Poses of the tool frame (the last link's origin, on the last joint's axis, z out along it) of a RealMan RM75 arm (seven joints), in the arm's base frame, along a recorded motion.
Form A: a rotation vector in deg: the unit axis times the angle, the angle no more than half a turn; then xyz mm.
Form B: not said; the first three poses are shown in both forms.
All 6 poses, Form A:
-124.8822 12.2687 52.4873 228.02 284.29 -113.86
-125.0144 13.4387 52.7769 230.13 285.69 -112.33
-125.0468 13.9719 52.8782 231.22 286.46 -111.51
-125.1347 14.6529 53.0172 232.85 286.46 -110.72
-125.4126 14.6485 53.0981 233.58 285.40 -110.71
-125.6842 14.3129 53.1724 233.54 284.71 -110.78
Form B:
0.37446 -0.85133 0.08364 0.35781 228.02 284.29 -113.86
0.37168 -0.85111 0.09149 0.35931 230.13 285.69 -112.33
0.37068 -0.85093 0.09508 0.35983 231.22 286.46 -111.51
0.36901 -0.85085 0.09963 0.36049 232.85 286.46 -110.72
0.36670 -0.85180 0.09949 0.36064 233.58 285.40 -110.71
0.36473 -0.85285 0.09712 0.36081 233.54 284.71 -110.78

